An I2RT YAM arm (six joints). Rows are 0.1 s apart.
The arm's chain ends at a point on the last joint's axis. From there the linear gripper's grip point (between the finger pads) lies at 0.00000 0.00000 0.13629 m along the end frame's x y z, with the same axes.
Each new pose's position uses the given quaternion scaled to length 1; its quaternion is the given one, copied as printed.
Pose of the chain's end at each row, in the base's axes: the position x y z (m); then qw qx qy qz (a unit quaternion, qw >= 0):
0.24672 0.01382 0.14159 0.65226 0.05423 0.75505 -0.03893
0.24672 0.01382 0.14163 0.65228 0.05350 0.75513 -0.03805
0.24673 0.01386 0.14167 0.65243 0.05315 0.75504 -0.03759
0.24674 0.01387 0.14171 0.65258 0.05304 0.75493 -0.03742
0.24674 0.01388 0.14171 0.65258 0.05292 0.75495 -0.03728
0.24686 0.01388 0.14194 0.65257 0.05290 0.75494 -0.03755
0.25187 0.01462 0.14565 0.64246 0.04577 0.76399 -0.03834
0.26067 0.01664 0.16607 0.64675 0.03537 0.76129 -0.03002
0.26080 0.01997 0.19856 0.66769 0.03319 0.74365 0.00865
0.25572 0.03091 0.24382 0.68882 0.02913 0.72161 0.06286
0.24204 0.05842 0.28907 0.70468 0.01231 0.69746 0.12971
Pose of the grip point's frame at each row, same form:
0.38039 -0.00383 0.12168 0.65226 0.05423 0.75505 -0.03893
0.38043 -0.00352 0.12171 0.65228 0.05350 0.75513 -0.03805
0.38046 -0.00333 0.12179 0.65243 0.05315 0.75504 -0.03759
0.38049 -0.00327 0.12188 0.65258 0.05304 0.75493 -0.03742
0.38049 -0.00321 0.12188 0.65258 0.05292 0.75495 -0.03728
0.38061 -0.00326 0.12211 0.65257 0.05290 0.75494 -0.03755
0.38518 -0.00138 0.12227 0.64246 0.04577 0.76399 -0.03834
0.39459 0.00418 0.14404 0.64675 0.03537 0.76129 -0.03002
0.39622 0.01568 0.18381 0.66769 0.03319 0.74365 0.00865
0.39171 0.03780 0.23794 0.68882 0.02913 0.72161 0.06286
0.37644 0.08072 0.29272 0.70468 0.01231 0.69746 0.12971

